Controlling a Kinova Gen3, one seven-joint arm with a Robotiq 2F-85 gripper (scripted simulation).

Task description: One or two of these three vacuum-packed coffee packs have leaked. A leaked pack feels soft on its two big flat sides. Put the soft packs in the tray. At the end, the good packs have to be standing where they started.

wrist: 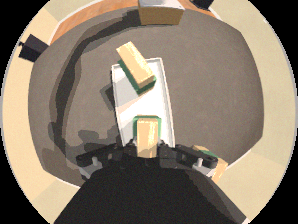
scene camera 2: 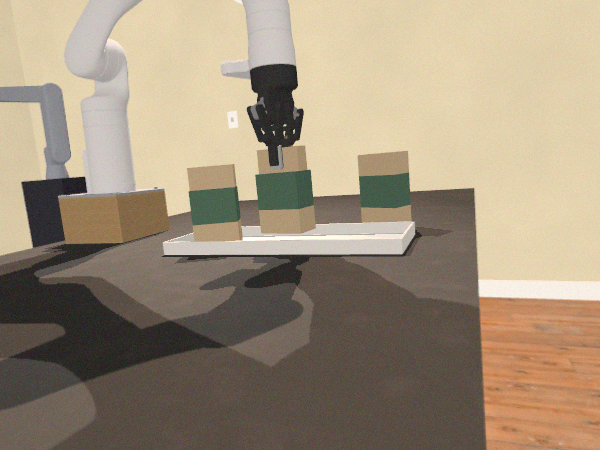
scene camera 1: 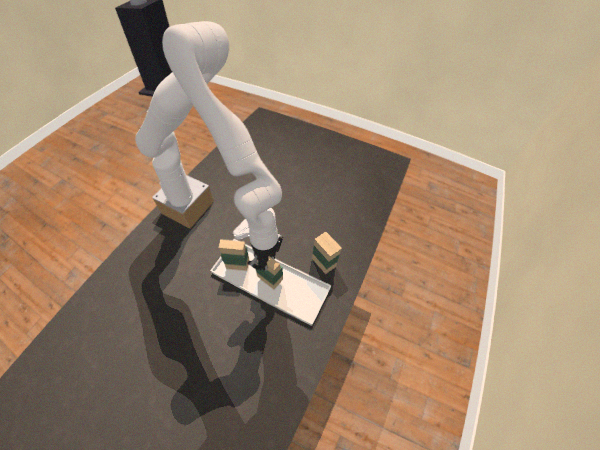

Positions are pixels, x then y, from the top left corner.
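A white tray is there for me in the wrist view [128, 104], and scene camera 2 and scene camera 1 show it too. On that tray, [scene camera 2: 380, 237] and [scene camera 1: 312, 291] are the same spot.
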